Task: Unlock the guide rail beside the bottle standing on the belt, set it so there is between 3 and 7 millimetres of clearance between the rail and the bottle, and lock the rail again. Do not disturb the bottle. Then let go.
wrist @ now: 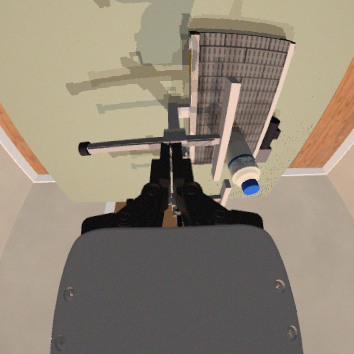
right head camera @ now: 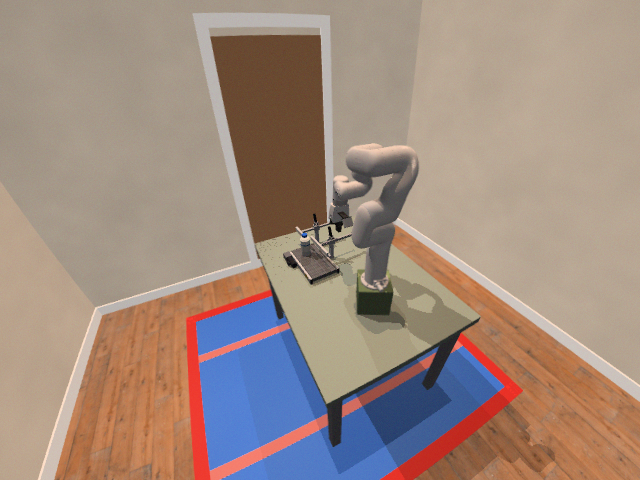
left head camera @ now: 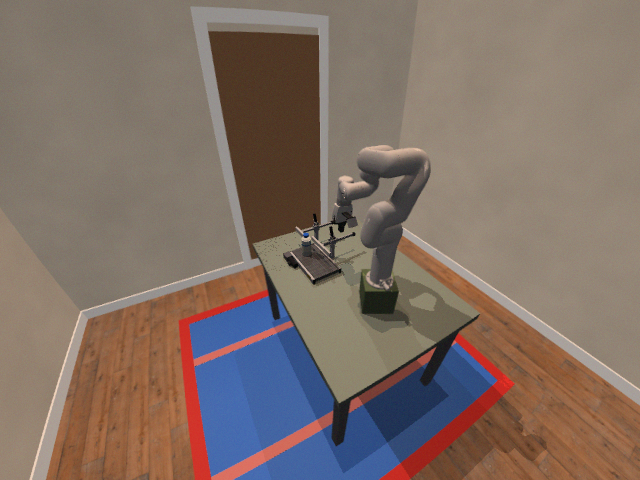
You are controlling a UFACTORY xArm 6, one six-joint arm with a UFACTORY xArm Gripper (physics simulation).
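Seen in the pictures: gripper, between the fingertips: [wrist: 170, 156] [right head camera: 338, 231] [left head camera: 340, 231]; arm's base, origin of its link: [right head camera: 374, 280] [left head camera: 379, 279].
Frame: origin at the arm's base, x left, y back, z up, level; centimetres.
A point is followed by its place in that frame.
Observation:
The bottle [left head camera: 306, 245] {x 23.3, y -42.0, z -3.5 cm} [right head camera: 305, 245] {x 23.1, y -42.0, z -3.5 cm} [wrist: 242, 162] {x 21.0, y -42.7, z -2.2 cm}, white with a blue cap, stands upright on the dark belt [left head camera: 321, 267] {x 18.3, y -29.8, z -11.6 cm} [right head camera: 318, 267] {x 18.9, y -30.0, z -11.6 cm} [wrist: 215, 60] {x 12.9, y -29.1, z -11.6 cm}. The pale guide rail [wrist: 227, 127] {x 15.0, y -36.1, z -2.4 cm} runs beside it; the width of the gap cannot be told. A cross rod [left head camera: 345, 238] {x -1.1, y -41.9, z -3.9 cm} [wrist: 125, 145] {x 0.1, y -42.2, z -2.8 cm} with a black end cap passes through the grey clamp block [wrist: 174, 134] {x 7.6, y -39.3, z -3.2 cm} to the rail. A black handle [left head camera: 331, 232] {x 8.3, y -41.3, z 2.7 cm} [right head camera: 330, 232] {x 8.0, y -41.2, z 2.7 cm} stands upright on the near post. My gripper [left head camera: 341, 227] {x 5.8, y -33.7, z 7.7 cm} [right head camera: 338, 227] {x 5.8, y -33.7, z 7.7 cm} [wrist: 170, 156] {x 5.8, y -33.7, z 7.7 cm} is shut and empty, above and behind the near post. Its tips overlap the clamp block in the wrist view; contact cannot be told.
A second post with a black handle [left head camera: 315, 222] {x 12.5, y -58.7, z 0.6 cm} [right head camera: 315, 222] {x 12.5, y -58.7, z 0.6 cm} and its own rod stand farther back, near the door side. Another rail end [wrist: 226, 189] {x 21.6, y -51.6, z -2.4 cm} shows beyond the bottle's side. A small black motor block [left head camera: 290, 258] {x 33.0, y -43.9, z -12.0 cm} [wrist: 272, 131] {x 31.8, y -40.4, z -11.9 cm} sits at the belt's other side.

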